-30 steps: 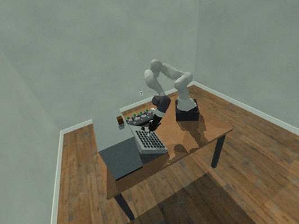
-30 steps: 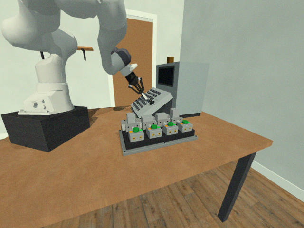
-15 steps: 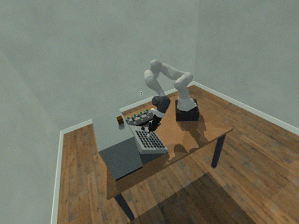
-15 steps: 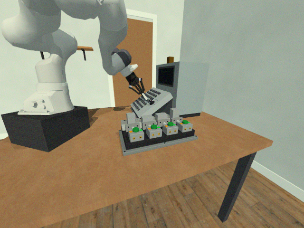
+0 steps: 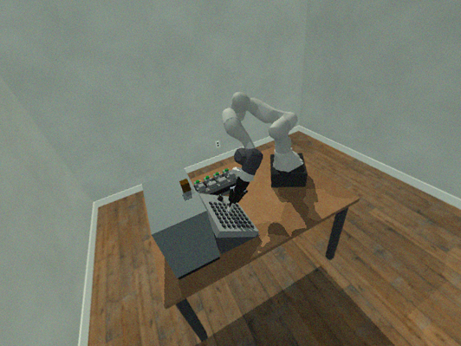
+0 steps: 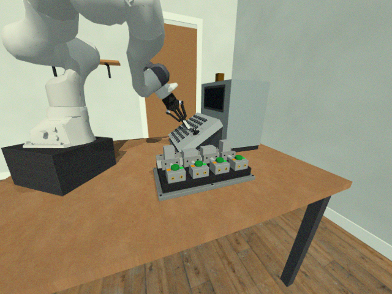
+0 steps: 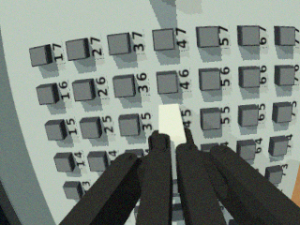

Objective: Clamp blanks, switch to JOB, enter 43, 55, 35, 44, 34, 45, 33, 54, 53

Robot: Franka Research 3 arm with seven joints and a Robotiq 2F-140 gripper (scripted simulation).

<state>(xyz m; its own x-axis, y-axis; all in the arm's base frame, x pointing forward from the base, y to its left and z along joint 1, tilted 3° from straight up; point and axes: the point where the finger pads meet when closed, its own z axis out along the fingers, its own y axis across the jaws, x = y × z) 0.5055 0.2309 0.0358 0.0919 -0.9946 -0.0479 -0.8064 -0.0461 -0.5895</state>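
Right now my hand is 4 cm short of the key, 4 cm to the right of it and 1 cm above it. Round my hand: selector knob 3 cm ahead, 13 cm to the right, 2 cm below; then sloped keypad 4 cm ahead, 1 cm to the right, 6 cm below.
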